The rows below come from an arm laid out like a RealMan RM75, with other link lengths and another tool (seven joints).
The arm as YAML. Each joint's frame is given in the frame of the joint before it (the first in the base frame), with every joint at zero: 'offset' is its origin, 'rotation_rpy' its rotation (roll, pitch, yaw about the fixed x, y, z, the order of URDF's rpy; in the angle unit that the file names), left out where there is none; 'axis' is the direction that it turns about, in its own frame. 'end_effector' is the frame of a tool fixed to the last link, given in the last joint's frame.
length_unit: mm
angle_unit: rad
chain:
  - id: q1
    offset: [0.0, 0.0, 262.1]
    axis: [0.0, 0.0, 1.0]
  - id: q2
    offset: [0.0, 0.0, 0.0]
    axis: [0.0, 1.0, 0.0]
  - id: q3
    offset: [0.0, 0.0, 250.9]
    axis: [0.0, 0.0, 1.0]
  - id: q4
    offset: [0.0, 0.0, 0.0]
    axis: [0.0, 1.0, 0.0]
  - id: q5
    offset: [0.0, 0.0, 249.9]
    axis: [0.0, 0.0, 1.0]
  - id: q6
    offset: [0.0, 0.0, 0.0]
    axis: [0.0, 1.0, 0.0]
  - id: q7
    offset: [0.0, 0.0, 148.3]
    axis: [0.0, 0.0, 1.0]
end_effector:
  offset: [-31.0, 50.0, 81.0]
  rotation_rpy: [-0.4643, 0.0, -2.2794]
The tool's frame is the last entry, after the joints.
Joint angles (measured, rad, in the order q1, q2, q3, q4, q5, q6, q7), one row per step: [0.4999 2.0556 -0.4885 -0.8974 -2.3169 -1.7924 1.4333]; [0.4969 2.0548 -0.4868 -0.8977 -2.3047 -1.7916 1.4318]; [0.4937 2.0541 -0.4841 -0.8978 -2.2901 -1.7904 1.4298]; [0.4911 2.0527 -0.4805 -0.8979 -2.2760 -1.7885 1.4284]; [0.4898 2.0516 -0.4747 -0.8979 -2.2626 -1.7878 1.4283]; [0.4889 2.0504 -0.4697 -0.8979 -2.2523 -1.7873 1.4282]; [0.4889 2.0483 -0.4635 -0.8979 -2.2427 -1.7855 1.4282]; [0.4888 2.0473 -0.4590 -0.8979 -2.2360 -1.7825 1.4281]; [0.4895 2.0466 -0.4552 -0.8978 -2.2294 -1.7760 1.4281]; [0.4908 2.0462 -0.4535 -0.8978 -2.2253 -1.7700 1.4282]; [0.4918 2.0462 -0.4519 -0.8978 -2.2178 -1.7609 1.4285]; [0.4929 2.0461 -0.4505 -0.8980 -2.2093 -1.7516 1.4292]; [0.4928 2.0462 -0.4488 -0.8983 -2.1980 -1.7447 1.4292]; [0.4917 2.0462 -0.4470 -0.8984 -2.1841 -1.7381 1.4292]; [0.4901 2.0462 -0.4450 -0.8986 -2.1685 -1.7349 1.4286]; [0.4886 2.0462 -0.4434 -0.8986 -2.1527 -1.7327 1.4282]
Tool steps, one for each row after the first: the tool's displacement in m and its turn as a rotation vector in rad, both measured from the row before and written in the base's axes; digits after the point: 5 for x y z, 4 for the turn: [-0.00067 0.00076 0.00171 0.0101 0.0080 0.0014]; [-0.00091 0.00103 0.00204 0.0126 0.0100 0.0017]; [-0.00074 0.00143 0.00243 0.0138 0.0092 0.0009]; [-0.00116 0.00160 0.00268 0.0137 0.0109 0.0002]; [-0.00081 0.00131 0.00231 0.0111 0.0082 0.0001]; [-0.00058 0.00191 0.00278 0.0131 0.0068 -0.0004]; [-0.00025 0.00161 0.00179 0.0104 0.0044 -0.0011]; [-0.00020 0.00241 0.00153 0.0123 0.0028 -0.0017]; [-0.00024 0.00206 0.00084 0.0086 0.0006 -0.0008]; [-0.00042 0.00286 0.00107 0.0128 0.0021 -0.0015]; [-0.00060 0.00303 0.00128 0.0134 0.0026 -0.0014]; [-0.00092 0.00245 0.00164 0.0137 0.0056 -0.0001]; [-0.00099 0.00235 0.00202 0.0150 0.0077 -0.0003]; [-0.00144 0.00165 0.00232 0.0139 0.0102 0.0019]; [-0.00163 0.00142 0.00230 0.0128 0.0108 0.0024]
